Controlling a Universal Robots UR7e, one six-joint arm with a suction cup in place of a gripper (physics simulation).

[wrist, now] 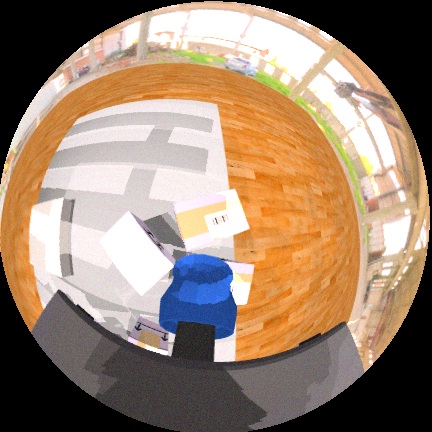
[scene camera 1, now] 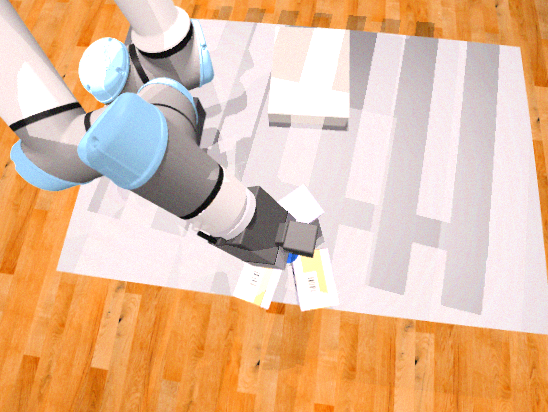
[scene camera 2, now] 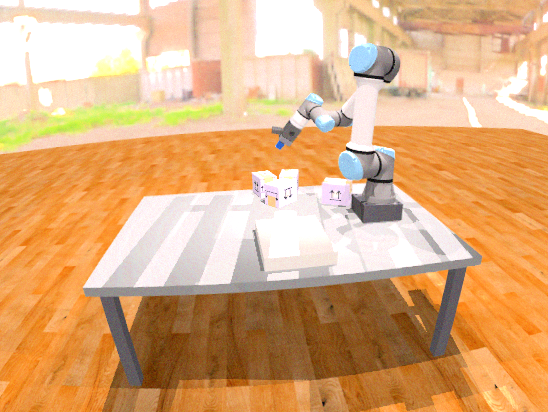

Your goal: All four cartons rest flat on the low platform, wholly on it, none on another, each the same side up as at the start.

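Seen in the pictures: hand, its tool point: (wrist: 202,277) (scene camera 1: 289,253) (scene camera 2: 278,147); arm's base, origin of its link: (scene camera 2: 378,199).
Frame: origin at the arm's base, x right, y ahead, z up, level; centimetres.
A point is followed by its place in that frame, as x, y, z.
Note:
My suction gripper (scene camera 1: 291,258) (scene camera 2: 280,145) (wrist: 203,266) has a blue cup, tilted and high above the cartons, with nothing attached. A carton with a blank white top (scene camera 1: 302,204) @(15.3, 44.6, 2.9) (scene camera 2: 280,194) @(11.0, 42.9, -0.8) (wrist: 137,254) @(18.9, 42.7, 2.9) stands nearest the platform. Behind it in scene camera 2 are two cartons with labelled tops: one (scene camera 1: 320,290) @(34.2, 53.0, 2.9) (scene camera 2: 257,185) @(28.5, 54.5, -1.8) (wrist: 212,220) @(31.8, 50.3, 2.9), and another (scene camera 1: 256,285) @(36.6, 38.3, 2.9) (scene camera 2: 290,176) @(27.6, 38.0, 2.8) (wrist: 244,285) @(39.3, 37.9, 2.9) partly hidden by the cup in the wrist view. The fourth carton (scene camera 2: 336,192) @(13.2, 17.0, -1.1) (wrist: 149,334) @(19.5, 22.2, -1.0) stands near the arm's base; the arm hides it in scene camera 1. The low white platform (scene camera 1: 309,107) @(-15.3, 40.6, -2.4) (scene camera 2: 322,250) @(-41.6, 28.7, -2.4) (wrist: 47,235) @(-21.2, 39.4, -2.4) bears no carton.
The grey-white table (scene camera 1: 510,200) @(-2.5, 104.6, -7.2) (scene camera 2: 125,250) @(-31.9, 101.8, -7.2) (wrist: 190,110) @(20.4, 102.5, -7.2) carries everything. The two labelled cartons are close together near its edge. The arm's dark base (scene camera 2: 377,210) @(-8.6, 2.5, -1.9) stands beside the fourth carton. Striped shadows cross the table top.

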